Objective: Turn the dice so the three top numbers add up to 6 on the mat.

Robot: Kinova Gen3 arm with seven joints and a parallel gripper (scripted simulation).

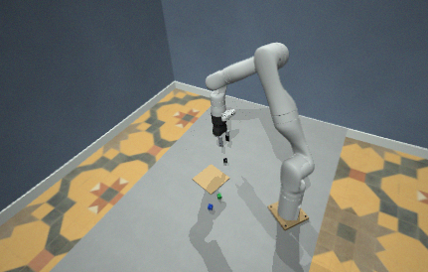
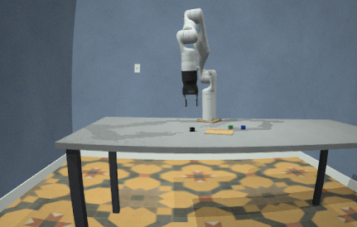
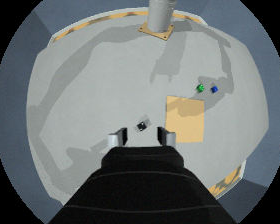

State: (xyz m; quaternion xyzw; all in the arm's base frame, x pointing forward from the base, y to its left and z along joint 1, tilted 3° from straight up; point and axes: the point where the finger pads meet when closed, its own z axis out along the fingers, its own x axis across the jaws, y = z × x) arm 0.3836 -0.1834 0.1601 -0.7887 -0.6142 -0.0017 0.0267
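Now: the black die 140 mm below my hand, 10 mm to the left of it and 10 mm behind it. The rest, counted from my hand: blue die (310 mm to the left, 140 mm below, 60 mm behind); green die (240 mm to the left, 140 mm below, 70 mm behind); tan mat (150 mm to the left, 140 mm below, 10 mm ahead).
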